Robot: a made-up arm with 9 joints. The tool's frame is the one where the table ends.
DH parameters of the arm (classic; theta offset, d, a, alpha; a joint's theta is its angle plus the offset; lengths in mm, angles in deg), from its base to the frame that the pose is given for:
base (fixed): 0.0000 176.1 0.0 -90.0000
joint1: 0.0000 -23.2 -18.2 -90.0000
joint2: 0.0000 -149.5 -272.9 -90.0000
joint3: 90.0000 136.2 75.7 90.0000
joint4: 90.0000 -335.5 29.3 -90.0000
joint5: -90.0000 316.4 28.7 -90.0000
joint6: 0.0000 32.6 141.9 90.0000
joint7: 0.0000 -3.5 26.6 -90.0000
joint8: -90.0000 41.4 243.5 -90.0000
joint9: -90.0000 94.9 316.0 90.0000
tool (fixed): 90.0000 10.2 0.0 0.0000
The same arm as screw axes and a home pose.
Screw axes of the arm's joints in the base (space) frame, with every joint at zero. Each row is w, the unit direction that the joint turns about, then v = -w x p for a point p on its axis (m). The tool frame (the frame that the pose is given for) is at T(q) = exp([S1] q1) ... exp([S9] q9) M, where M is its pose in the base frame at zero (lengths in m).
S1: w 0 1 0 v -0.1761 0.0000 0.0000
S2: w 0 0 -1 v 0.0232 -0.0182 0.0000
S3: w 0 -1 0 v 0.3256 0.0000 0.2911
S4: w 1 0 0 v 0.0000 0.4013 0.1594
S5: w 0 0 -1 v 0.1887 -0.6266 0.0000
S6: w 0 -1 0 v 0.0849 0.0000 0.5979
S7: w 0 0 -1 v 0.2213 -0.4560 0.0000
S8: w 0 -1 0 v 0.0884 0.0000 0.4294
S9: w 1 0 0 v 0.0000 -0.1551 0.2627
M: xyz -0.3345 -0.5787 -0.1449 (m) quaternion w x y z 1 0 0 0

